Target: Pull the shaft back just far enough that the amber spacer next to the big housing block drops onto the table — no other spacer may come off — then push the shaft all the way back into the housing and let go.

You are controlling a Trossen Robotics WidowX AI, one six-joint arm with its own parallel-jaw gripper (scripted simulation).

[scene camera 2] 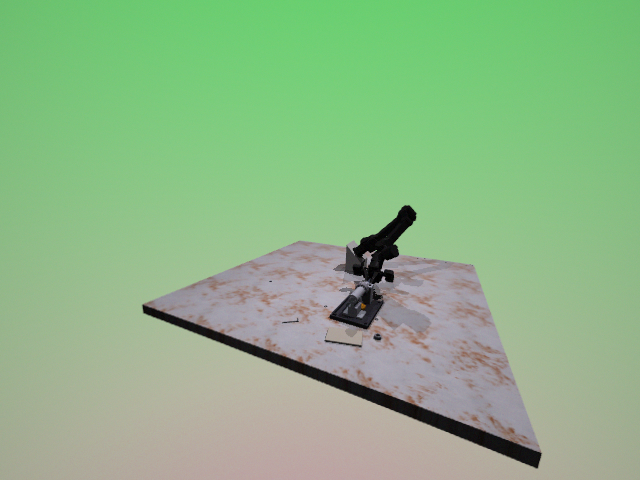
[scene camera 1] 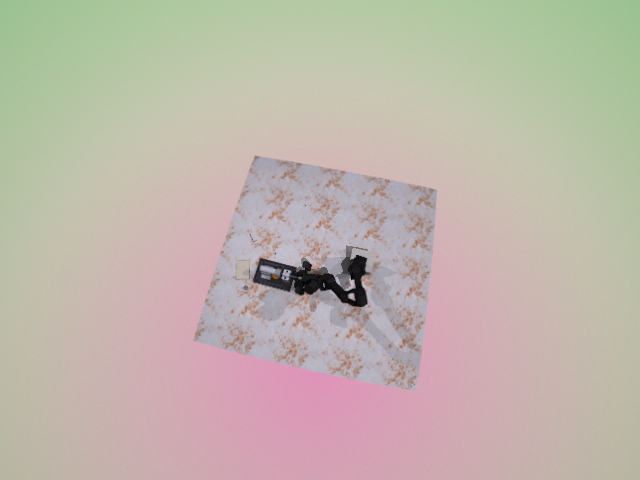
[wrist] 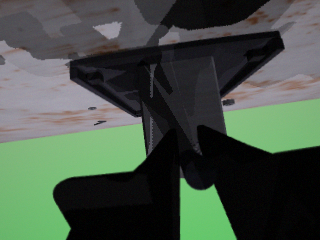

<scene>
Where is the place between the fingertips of my gripper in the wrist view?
186,133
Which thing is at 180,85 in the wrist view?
A pale housing block.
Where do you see a pale housing block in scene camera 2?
349,311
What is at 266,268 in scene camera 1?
A pale housing block.
</scene>
